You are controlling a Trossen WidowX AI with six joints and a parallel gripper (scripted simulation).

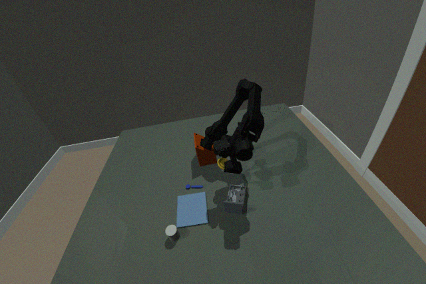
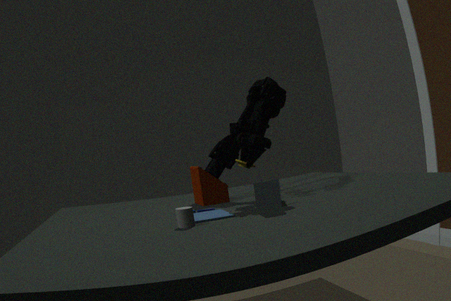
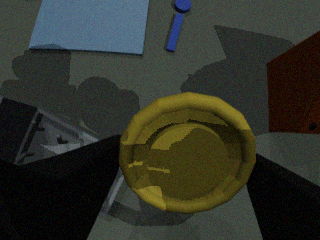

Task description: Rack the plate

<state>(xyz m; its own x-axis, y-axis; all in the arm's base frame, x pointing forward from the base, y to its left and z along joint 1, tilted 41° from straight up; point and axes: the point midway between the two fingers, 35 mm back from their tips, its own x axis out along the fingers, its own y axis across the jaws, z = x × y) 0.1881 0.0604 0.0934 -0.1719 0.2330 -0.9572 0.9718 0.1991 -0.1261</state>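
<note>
The dish rack lies 10 cm ahead of my gripper tip, 4 cm to the left of it and 10 cm below it. From my gripper tip the other things lie so: blue spoon: 1 cm ahead, 16 cm to the right, 12 cm below; light blue mat: 13 cm ahead, 15 cm to the right, 12 cm below; yellow plate: 1 cm above.
</note>
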